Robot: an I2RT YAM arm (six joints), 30 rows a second.
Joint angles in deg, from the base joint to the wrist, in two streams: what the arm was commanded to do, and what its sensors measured. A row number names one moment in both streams.
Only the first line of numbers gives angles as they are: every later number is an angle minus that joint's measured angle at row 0.
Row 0, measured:
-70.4 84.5 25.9 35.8 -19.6 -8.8
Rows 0 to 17, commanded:
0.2 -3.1 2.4 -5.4 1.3 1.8
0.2 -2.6 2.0 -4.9 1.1 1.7
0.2 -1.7 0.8 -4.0 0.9 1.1
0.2 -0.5 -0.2 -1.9 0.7 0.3
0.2 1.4 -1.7 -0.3 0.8 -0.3
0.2 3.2 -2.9 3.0 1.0 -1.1
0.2 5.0 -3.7 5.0 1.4 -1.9
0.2 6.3 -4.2 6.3 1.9 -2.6
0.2 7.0 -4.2 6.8 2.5 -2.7
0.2 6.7 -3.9 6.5 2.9 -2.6
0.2 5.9 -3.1 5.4 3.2 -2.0
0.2 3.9 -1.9 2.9 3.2 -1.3
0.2 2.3 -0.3 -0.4 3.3 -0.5
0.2 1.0 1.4 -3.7 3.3 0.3
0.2 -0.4 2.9 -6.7 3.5 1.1
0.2 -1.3 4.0 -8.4 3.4 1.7
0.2 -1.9 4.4 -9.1 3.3 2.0
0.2 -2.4 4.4 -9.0 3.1 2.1
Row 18, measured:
0.0 0.0 1.0 -1.8 0.7 -0.2
